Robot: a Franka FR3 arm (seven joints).
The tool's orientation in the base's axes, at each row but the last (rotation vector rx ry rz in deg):
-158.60 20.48 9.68
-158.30 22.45 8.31
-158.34 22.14 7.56
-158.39 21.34 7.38
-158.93 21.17 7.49
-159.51 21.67 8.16
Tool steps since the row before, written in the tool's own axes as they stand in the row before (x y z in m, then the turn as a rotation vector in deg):
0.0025 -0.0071 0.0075 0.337 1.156 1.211
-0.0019 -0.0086 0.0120 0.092 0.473 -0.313
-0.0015 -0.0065 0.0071 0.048 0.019 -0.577
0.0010 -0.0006 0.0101 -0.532 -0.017 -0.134
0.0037 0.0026 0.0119 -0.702 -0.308 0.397
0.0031 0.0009 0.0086 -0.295 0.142 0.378
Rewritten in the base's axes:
0.0037 0.0085 -0.0051 -0.072 -0.703 -1.555
0.0000 0.0124 -0.0082 -0.031 -0.560 0.127
0.0001 0.0087 -0.0043 0.066 -0.231 0.527
0.0007 0.0038 -0.0094 -0.501 0.096 0.202
0.0023 0.0008 -0.0125 -0.611 0.583 -0.181
0.0023 0.0013 -0.0088 -0.343 0.068 -0.358

